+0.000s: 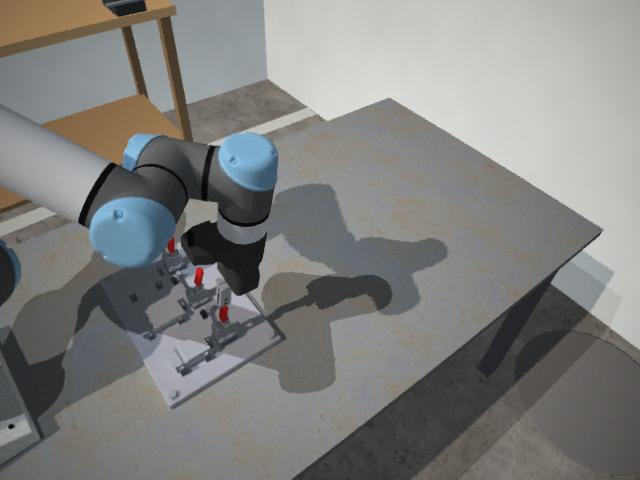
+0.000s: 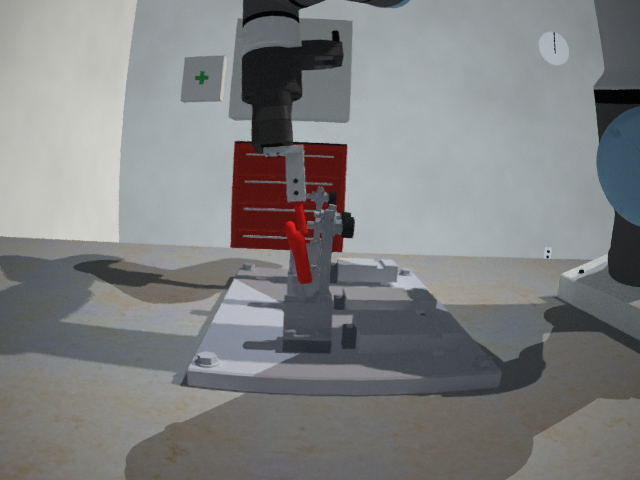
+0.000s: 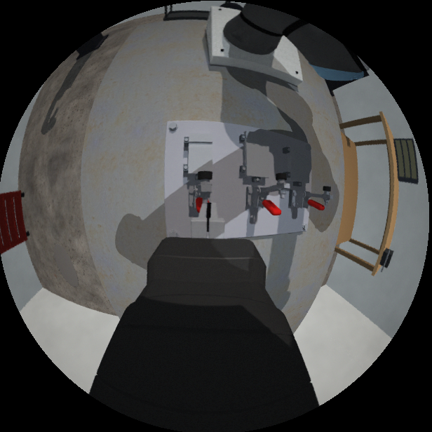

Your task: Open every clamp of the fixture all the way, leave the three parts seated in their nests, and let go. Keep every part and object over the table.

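Frame: origin at the arm's base, x left, y up, z ahead, level; millimetres.
Seen in the pictures: gripper, fingertip midpoint: (image 1: 223, 302) (image 2: 296, 201).
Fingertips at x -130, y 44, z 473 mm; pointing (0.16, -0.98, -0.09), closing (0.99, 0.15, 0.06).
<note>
Pixels of each thing's middle, then the offset from my fingertips to it. "spot": a spot on its surface instead. Level surfaces: height alone.
- fixture plate at the middle of its body: (image 2: 336, 314) (image 1: 185, 309) dx +107, dy -103, dz -39 mm
- end clamp's handle at a spot on its surface: (image 1: 223, 313) spot: dx -11, dy -13, dz -9 mm
- middle handle at a spot on its surface: (image 1: 199, 277) spot: dx +97, dy -23, dz +3 mm
- shelf-side handle at the middle of its body: (image 2: 296, 284) (image 1: 174, 249) dx +215, dy -45, dz +5 mm
- table at its surface level: dy -111 mm
The fixture plate (image 1: 227, 361) (image 2: 336, 382) (image 3: 175, 150) carries three toggle clamps with red handles. The end clamp's handle (image 1: 223, 313) (image 3: 199, 204), the middle handle (image 1: 199, 277) (image 3: 271, 207) and the shelf-side handle (image 1: 171, 244) (image 2: 298, 253) (image 3: 316, 205) show. The visible clamp arms stand raised, black pads off the parts; whether fully open I cannot tell. Three block parts (image 2: 364, 270) (image 2: 379, 298) (image 2: 398, 335) lie in their nests. My gripper (image 1: 222, 301) (image 2: 296, 197) (image 3: 208, 211) is shut and empty, tips close beside the end handle; contact is unclear.
The robot's base (image 3: 260, 62) stands on the table (image 1: 465, 206) behind the nests. A wooden shelf unit (image 1: 175, 77) (image 3: 390, 200) stands beyond one end of the table, and a red cabinet (image 2: 237, 196) beyond the other. The middle clamp stands beside the gripper, toward the shelf.
</note>
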